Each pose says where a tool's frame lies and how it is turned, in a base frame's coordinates. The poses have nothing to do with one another.
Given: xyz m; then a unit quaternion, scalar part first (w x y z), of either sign.
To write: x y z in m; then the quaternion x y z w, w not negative. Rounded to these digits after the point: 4 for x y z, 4 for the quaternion.
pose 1, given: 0.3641 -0.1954 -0.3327 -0.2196 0.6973 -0.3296 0.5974
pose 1, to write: 0.3641 -0.1954 -0.3327 -0.6973 0.3296 -0.5974 0.2196
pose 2, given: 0.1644 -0.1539 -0.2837 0.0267 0.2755 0.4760 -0.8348
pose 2, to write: 0.1644 -0.1539 -0.2837 0.2755 0.4760 -0.8348 0.0267
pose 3, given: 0.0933 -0.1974 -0.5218 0.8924 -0.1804 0.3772 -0.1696
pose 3, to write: 0.0933 -0.1974 -0.5218 -0.1804 0.3772 -0.1696 0.8924
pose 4, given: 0.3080 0.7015 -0.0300 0.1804 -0.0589 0.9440 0.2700
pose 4, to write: 0.3080 0.7015 -0.0300 -0.0589 0.9440 0.2700 0.1804
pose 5, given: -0.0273 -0.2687 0.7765 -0.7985 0.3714 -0.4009 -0.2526
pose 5, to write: -0.0273 -0.2687 0.7765 -0.3714 0.4009 0.2526 0.7985
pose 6, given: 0.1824 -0.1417 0.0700 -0.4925 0.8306 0.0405 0.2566
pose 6, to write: 0.1824 -0.1417 0.0700 -0.8306 -0.0405 -0.2566 0.4925
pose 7, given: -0.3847 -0.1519 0.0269 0.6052 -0.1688 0.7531 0.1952
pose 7, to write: -0.3847 -0.1519 0.0269 -0.1688 0.7531 0.1952 0.6052
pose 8, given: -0.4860 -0.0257 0.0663 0.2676 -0.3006 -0.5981 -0.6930
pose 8, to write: -0.4860 -0.0257 0.0663 -0.3006 -0.5981 -0.6930 0.2676
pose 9, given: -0.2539 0.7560 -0.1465 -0.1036 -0.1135 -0.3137 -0.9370
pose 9, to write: -0.2539 0.7560 -0.1465 0.1135 0.3137 0.9370 0.1036
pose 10, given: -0.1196 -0.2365 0.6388 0.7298 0.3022 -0.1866 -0.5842
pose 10, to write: -0.1196 -0.2365 0.6388 0.3022 -0.1866 -0.5842 0.7298
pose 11, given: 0.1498 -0.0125 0.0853 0.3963 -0.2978 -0.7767 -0.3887
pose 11, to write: 0.1498 -0.0125 0.0853 -0.2978 -0.7767 -0.3887 0.3963
